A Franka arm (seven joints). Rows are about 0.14 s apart.
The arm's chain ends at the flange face. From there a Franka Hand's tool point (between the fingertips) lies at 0.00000 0.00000 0.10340 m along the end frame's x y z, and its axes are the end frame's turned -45 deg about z.
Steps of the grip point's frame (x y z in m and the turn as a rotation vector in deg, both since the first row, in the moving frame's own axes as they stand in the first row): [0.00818, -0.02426, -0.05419, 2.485, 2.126, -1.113]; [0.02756, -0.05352, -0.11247, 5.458, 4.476, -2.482]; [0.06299, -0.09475, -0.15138, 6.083, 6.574, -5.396]
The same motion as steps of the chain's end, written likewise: [-0.01086, -0.01706, -0.05402, 3.260, -0.254, -1.113]; [-0.01683, -0.04472, -0.11169, 7.024, -0.694, -2.482]; [-0.02232, -0.09545, -0.15012, 8.950, 0.347, -5.396]
